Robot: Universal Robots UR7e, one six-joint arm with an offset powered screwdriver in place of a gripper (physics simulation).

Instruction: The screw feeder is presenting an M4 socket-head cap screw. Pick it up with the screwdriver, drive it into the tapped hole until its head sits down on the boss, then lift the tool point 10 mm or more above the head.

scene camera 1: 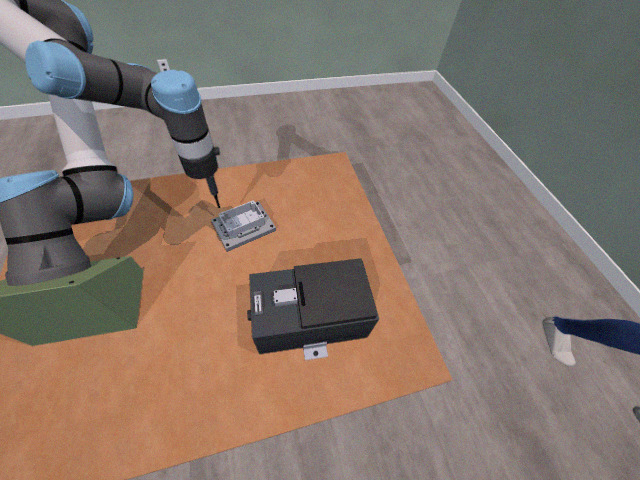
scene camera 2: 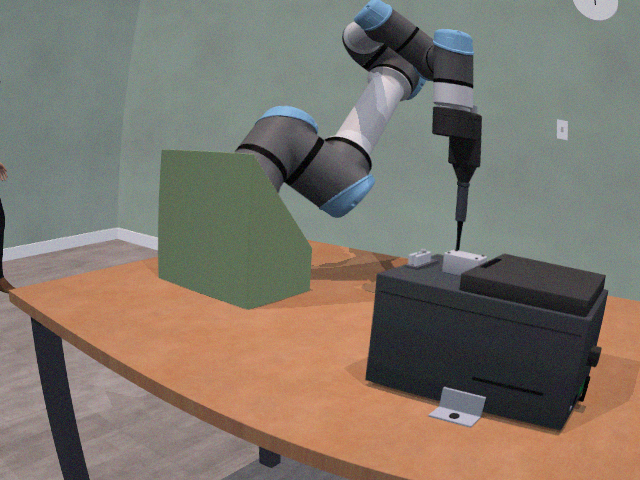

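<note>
My screwdriver (scene camera 1: 218,207) (scene camera 2: 457,250) points down, its thin bit standing above the left back corner of the grey housing in scene camera 1, with a small gap below the tip. Whether a screw is on the tip is too small to tell. The open-topped housing (scene camera 1: 242,229) sits on a grey base plate (scene camera 1: 251,239); its boss and tapped hole are too small to make out. In scene camera 2 the feeder hides the housing. The dark screw feeder (scene camera 1: 279,333) (scene camera 2: 465,351) stands nearer the cameras, with a small pale block (scene camera 1: 257,303) (scene camera 2: 419,257) on top; no screw can be made out there.
A green pedestal (scene camera 1: 77,312) (scene camera 2: 222,232) stands at the arm's base on the orange-brown table (scene camera 1: 180,403) (scene camera 2: 258,372). A light metal bracket (scene camera 1: 315,352) (scene camera 2: 460,403) sits at the feeder's near side. A person's leg (scene camera 1: 594,331) shows beyond the table's right edge.
</note>
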